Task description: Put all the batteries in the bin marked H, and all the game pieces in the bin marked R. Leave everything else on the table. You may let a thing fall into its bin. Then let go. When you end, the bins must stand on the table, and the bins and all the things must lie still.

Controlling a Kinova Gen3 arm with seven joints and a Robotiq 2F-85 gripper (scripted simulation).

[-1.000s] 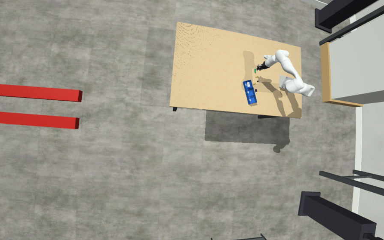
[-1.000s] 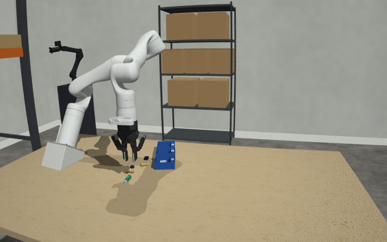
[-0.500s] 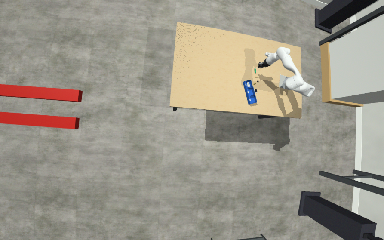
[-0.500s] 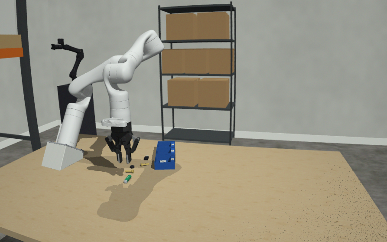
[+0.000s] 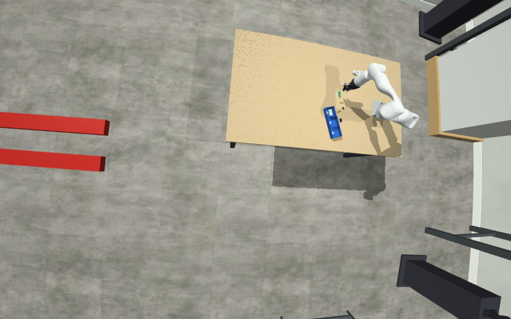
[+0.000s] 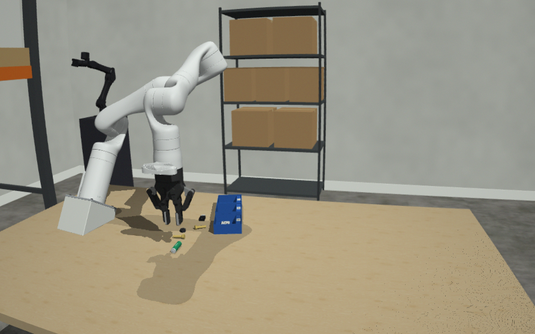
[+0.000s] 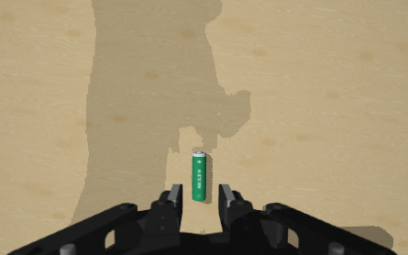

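Right now the green battery is 9 cm below my hand. From my hand the other things lie so: white domino 7 cm ahead, 18 cm to the left, 8 cm below; then black nut 5 cm behind, 11 cm to the left, 9 cm below; then black piece 4 cm behind, 23 cm to the left, 9 cm below.
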